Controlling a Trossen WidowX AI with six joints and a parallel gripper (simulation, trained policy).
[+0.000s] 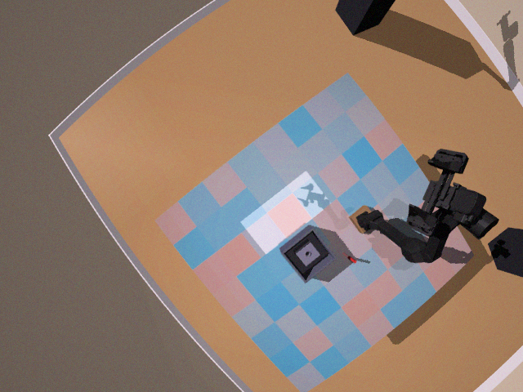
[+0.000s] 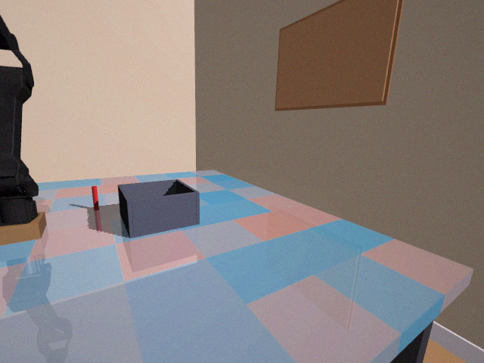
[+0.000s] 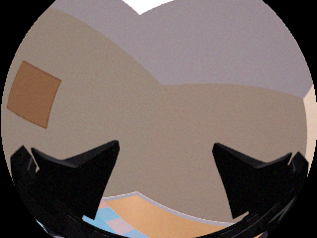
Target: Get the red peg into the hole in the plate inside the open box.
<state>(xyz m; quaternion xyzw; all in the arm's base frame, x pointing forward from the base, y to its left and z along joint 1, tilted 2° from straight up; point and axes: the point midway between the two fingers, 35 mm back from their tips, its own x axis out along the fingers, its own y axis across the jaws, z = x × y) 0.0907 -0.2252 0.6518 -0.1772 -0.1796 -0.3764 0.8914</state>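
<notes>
Now: the red peg 680 mm below my gripper tip, 370 mm to the left of it and 40 mm ahead of it. The rest, counted from my gripper tip: dark box (690 mm below, 220 mm to the left, 220 mm ahead); grey plate (670 mm below, 220 mm to the left, 220 mm ahead).
</notes>
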